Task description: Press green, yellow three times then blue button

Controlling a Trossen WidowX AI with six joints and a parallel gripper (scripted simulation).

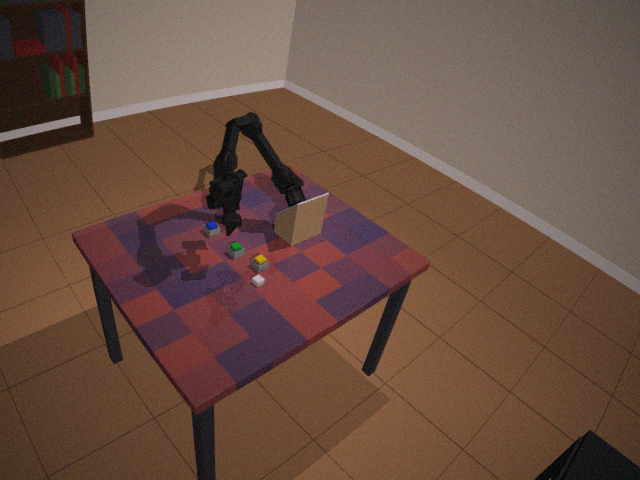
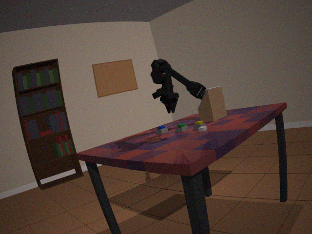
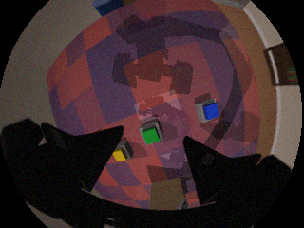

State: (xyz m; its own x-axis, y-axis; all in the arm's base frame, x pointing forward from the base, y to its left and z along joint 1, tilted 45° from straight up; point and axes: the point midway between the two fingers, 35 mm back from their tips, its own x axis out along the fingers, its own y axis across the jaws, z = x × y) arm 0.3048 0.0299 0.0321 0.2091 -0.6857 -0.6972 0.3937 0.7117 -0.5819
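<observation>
Right now the green button is 30 mm behind my gripper tip, 20 mm to the left of it and 80 mm below it. The rest, counted from my gripper tip: blue button 10 mm behind, 130 mm to the right, 80 mm below; small white block 20 mm behind, 190 mm to the left, 100 mm below; yellow button 70 mm behind, 120 mm to the left, 80 mm below.
</observation>
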